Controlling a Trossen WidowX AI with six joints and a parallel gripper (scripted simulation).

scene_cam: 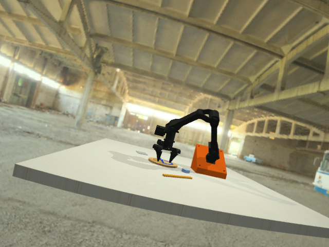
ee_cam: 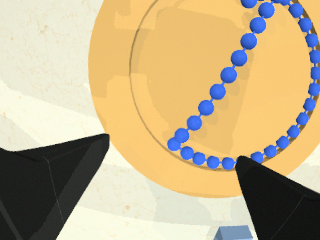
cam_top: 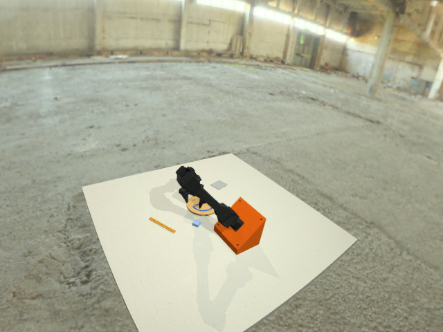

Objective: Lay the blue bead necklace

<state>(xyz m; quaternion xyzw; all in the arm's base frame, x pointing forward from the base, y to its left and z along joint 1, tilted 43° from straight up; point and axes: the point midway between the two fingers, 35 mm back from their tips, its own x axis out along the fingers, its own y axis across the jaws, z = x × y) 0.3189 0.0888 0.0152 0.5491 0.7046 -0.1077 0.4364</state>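
Right now the round tan bead board is 6 cm to the right of my gripper tip and 1 cm below it. The rest, counted from my gripper tip: flat grey tile 16 cm ahead, 29 cm to the right, 2 cm below; then small light-blue block 14 cm behind, 6 cm to the left, 1 cm below.
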